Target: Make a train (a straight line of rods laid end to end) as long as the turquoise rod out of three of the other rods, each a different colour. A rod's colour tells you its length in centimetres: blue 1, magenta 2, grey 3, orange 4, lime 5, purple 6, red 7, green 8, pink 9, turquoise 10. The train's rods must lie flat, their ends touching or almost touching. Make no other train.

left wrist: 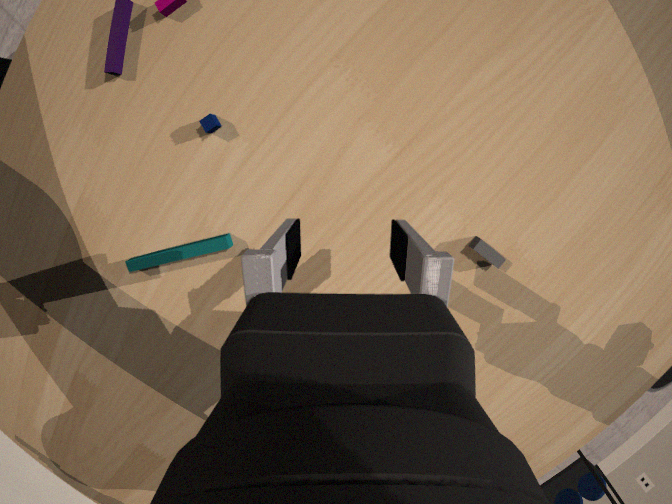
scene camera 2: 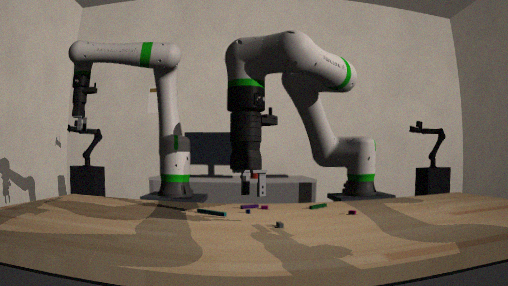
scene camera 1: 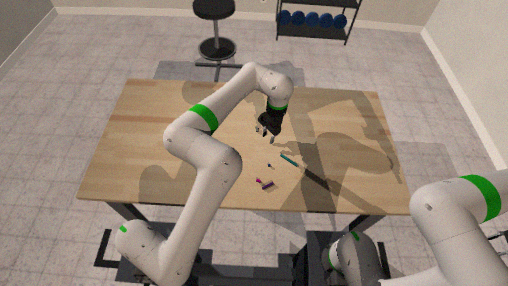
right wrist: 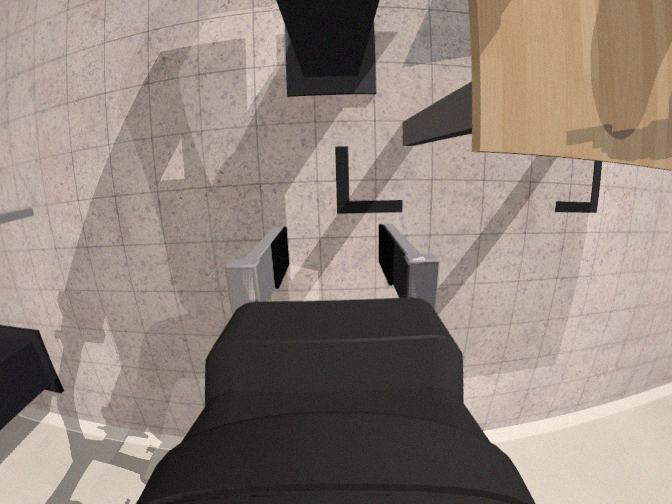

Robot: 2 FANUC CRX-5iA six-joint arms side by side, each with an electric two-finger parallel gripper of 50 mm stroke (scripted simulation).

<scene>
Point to a turquoise rod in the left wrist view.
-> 221,242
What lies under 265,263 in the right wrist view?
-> My right gripper.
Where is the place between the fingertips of my left gripper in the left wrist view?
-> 345,238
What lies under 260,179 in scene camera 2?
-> My left gripper.
</scene>
